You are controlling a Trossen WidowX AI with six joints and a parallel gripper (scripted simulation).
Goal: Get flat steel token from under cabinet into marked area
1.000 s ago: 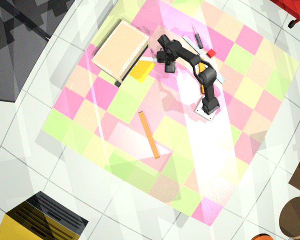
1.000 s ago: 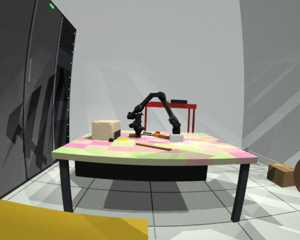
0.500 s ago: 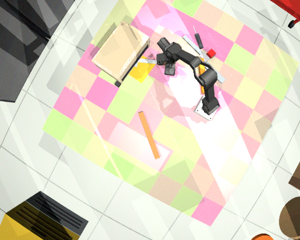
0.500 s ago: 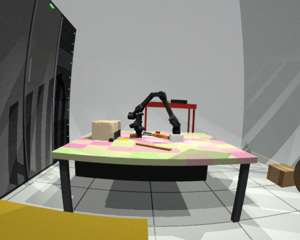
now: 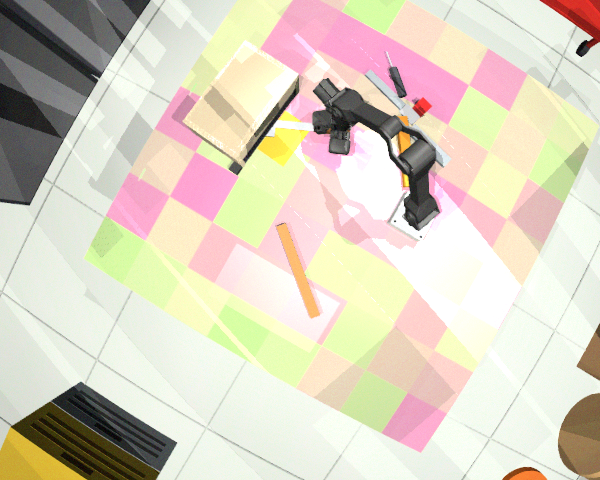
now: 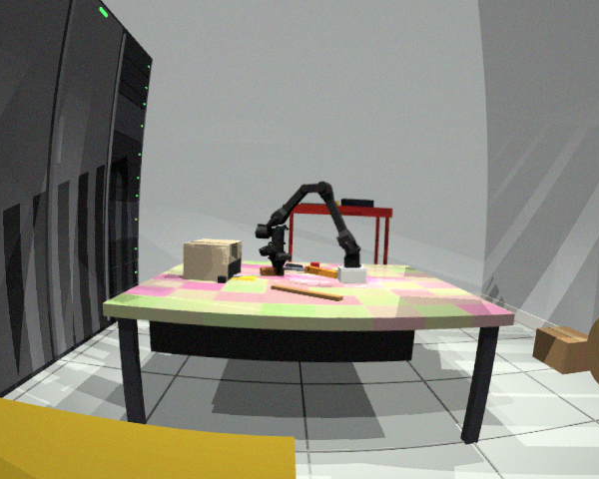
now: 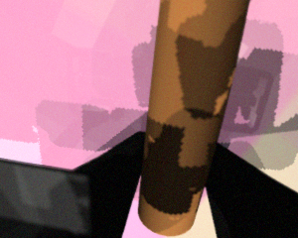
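Right now my gripper tip is 20 cm to the left of the grey tool and 8 cm past it. Also, from my gripper tip: orange bar (20 cm behind, 9 cm to the right, 1 cm above); dark screwdriver (27 cm to the right); grey token (16 cm ahead, 15 cm to the left).
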